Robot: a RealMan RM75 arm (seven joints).
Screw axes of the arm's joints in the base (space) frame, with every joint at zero. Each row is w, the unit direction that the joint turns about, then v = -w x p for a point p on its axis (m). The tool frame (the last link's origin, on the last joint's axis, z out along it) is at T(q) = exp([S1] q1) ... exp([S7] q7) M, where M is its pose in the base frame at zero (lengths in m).
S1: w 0 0 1 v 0.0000 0.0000 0.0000
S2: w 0 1 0 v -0.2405 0.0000 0.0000
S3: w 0 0 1 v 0.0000 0.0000 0.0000
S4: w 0 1 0 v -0.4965 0.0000 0.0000
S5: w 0 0 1 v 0.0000 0.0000 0.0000
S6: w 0 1 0 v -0.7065 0.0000 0.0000
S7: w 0 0 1 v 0.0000 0.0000 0.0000
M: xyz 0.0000 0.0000 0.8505 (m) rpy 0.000 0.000 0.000 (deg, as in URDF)
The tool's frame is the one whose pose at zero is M.
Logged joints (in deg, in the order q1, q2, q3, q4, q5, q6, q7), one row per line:
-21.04 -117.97 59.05 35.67 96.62 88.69 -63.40
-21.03 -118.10 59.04 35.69 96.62 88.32 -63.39
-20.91 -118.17 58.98 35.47 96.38 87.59 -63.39
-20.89 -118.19 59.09 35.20 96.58 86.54 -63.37
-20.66 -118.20 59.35 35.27 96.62 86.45 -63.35
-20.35 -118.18 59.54 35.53 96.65 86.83 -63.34
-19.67 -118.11 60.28 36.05 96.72 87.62 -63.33
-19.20 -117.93 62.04 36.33 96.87 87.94 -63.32
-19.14 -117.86 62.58 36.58 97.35 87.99 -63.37
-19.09 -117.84 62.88 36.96 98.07 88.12 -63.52
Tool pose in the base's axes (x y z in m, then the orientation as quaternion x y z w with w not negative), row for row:
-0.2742 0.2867 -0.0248 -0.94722 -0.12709 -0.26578 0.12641
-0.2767 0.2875 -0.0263 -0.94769 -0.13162 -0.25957 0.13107
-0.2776 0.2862 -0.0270 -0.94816 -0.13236 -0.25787 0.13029
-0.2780 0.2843 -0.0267 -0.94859 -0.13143 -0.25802 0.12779
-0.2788 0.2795 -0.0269 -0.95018 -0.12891 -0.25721 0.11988
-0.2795 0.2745 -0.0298 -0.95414 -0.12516 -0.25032 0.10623
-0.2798 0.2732 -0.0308 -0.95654 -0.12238 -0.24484 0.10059
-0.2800 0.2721 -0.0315 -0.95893 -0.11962 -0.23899 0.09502
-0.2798 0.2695 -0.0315 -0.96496 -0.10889 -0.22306 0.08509
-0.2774 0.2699 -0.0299 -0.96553 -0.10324 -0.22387 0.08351
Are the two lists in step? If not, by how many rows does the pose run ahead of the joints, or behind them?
The pose runs 2 rows ahead of the joints: the pose in row i belongs to the joints in row i + 2.
